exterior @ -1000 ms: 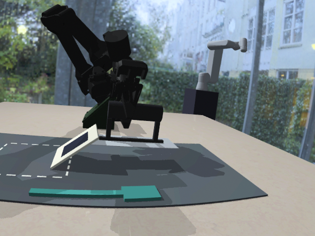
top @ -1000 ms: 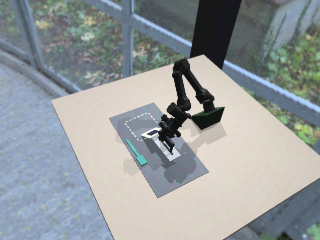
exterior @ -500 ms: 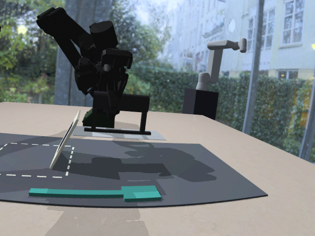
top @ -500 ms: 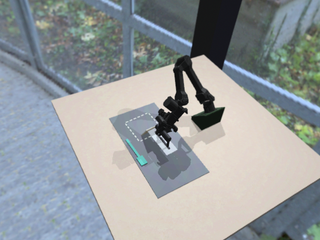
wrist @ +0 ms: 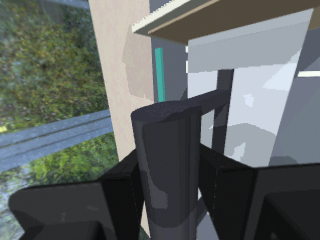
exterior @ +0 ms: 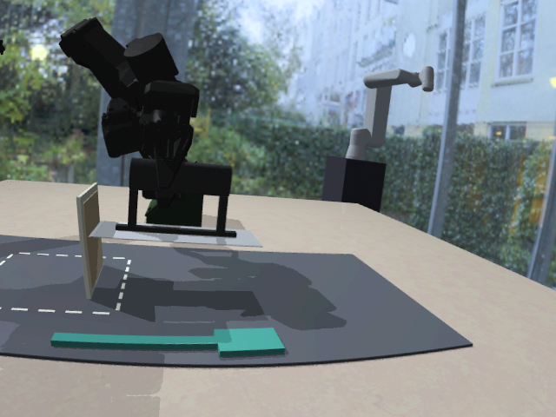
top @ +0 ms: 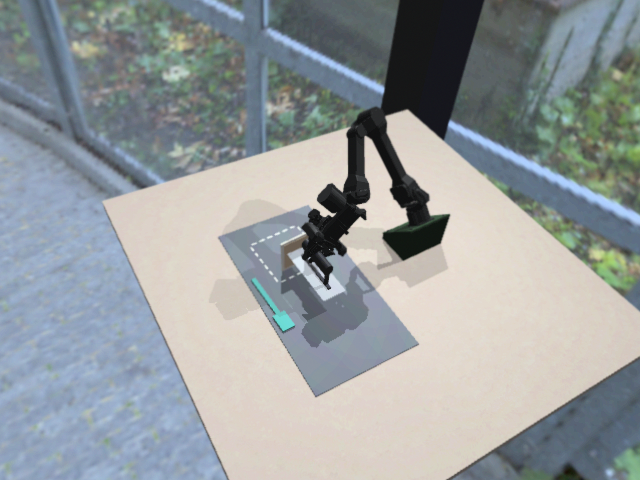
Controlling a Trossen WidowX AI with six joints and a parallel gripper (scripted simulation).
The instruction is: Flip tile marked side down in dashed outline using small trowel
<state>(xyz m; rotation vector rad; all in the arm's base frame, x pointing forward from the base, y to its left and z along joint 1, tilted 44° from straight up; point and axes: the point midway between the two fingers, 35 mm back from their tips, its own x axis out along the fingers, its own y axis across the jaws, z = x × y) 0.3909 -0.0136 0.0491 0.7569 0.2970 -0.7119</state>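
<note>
The grey mat is 20 mm behind my gripper tip, 20 mm to the left of it and 130 mm below it. The rest, counted from my gripper tip: tile 30 mm behind, 90 mm to the right, 60 mm below; then teal arrow mark 120 mm ahead, 30 mm to the left, 110 mm below.
</note>
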